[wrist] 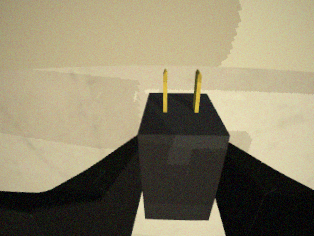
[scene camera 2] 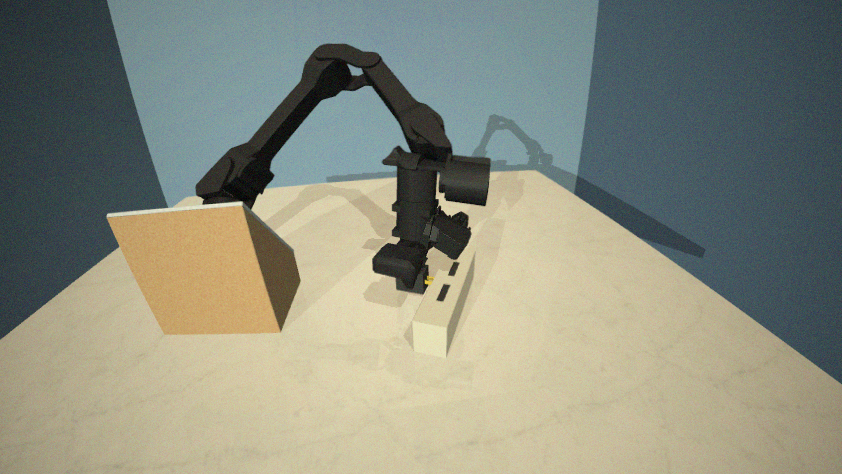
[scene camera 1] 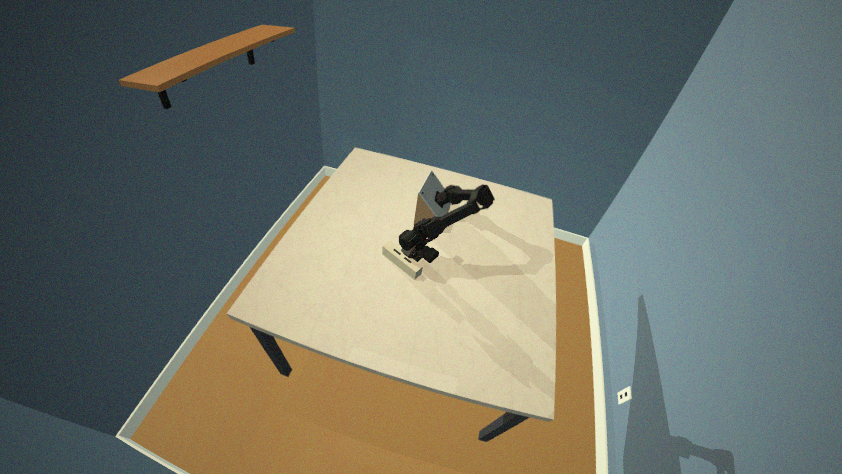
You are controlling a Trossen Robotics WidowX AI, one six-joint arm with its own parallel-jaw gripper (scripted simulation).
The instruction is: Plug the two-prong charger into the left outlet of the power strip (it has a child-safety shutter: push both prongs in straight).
My gripper (scene camera 2: 412,282) holds a black charger (wrist: 182,142).
My gripper shows as well in the wrist view (wrist: 177,140).
